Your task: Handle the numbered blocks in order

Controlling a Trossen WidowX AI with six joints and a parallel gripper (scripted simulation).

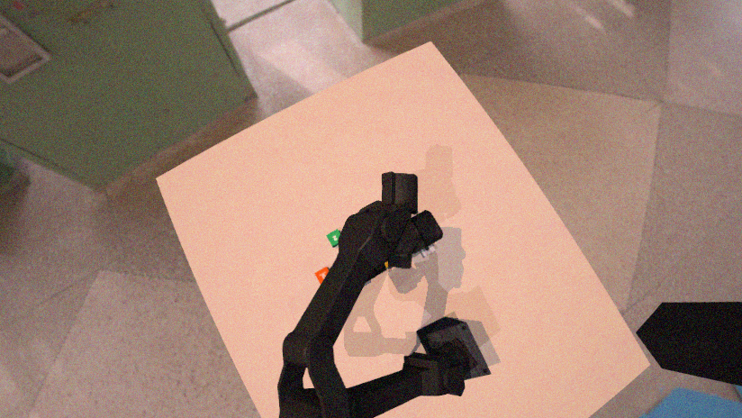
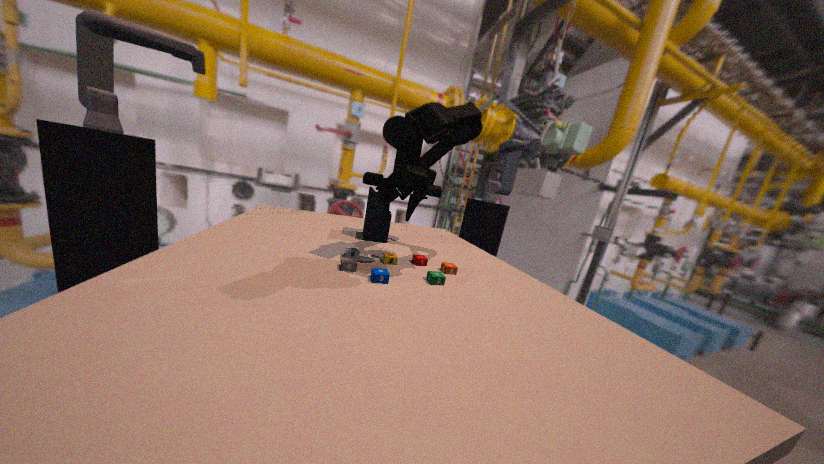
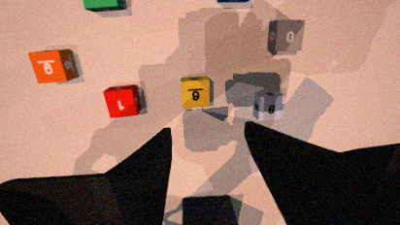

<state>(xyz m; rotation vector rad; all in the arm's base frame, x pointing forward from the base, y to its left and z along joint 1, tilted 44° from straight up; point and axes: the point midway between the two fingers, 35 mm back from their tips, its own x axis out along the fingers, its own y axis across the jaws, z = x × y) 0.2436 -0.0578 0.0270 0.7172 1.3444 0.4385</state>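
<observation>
Now: the white block 100 mm below my gripper tip, 90 mm to the right of it and 40 mm behind it. The rest, counted from my gripper tip: blue block (100 mm below, 100 mm ahead, 60 mm to the right); yellow block (100 mm below); red block (100 mm below, 90 mm to the left).
</observation>
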